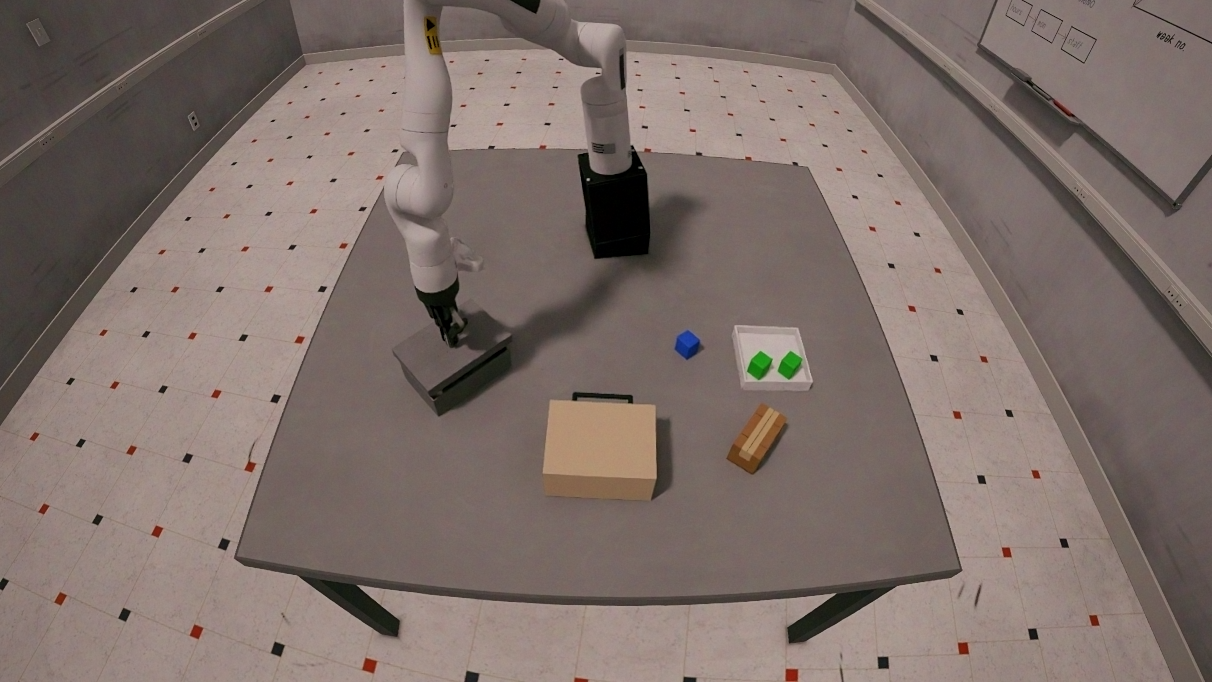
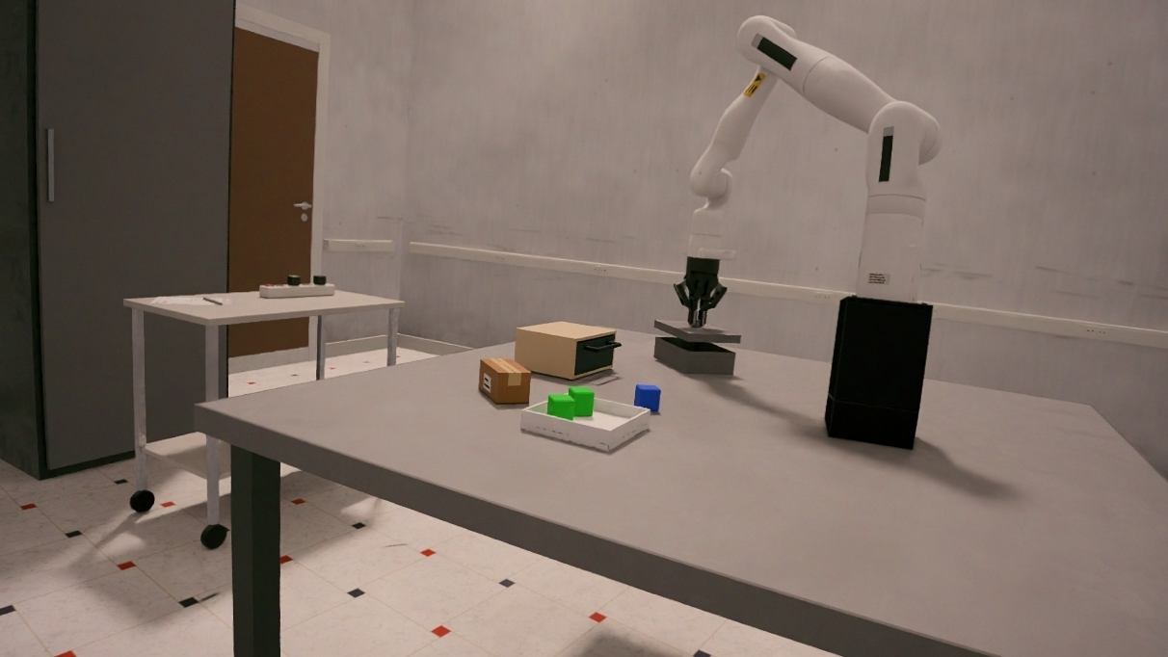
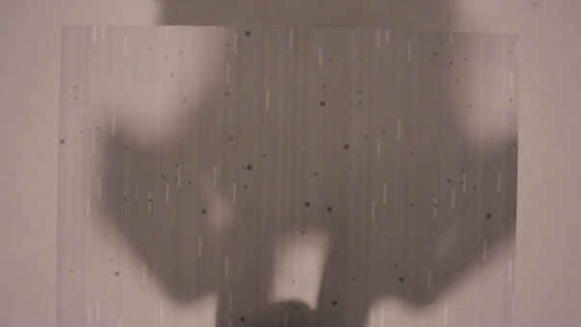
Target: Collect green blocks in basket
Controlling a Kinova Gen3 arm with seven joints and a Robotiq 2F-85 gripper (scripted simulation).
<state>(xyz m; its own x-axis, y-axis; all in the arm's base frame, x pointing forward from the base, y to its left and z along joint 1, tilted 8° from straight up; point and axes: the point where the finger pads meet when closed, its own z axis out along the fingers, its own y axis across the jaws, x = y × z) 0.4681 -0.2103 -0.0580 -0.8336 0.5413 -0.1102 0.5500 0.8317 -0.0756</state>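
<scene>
Now: the metal box 9 cm below my hand. From my hand the other things lie so: light wooden cabinet (31 cm to the left, 12 cm ahead, 7 cm below); lid (3 cm below); drawer (31 cm to the left, 11 cm ahead, 7 cm below).
</scene>
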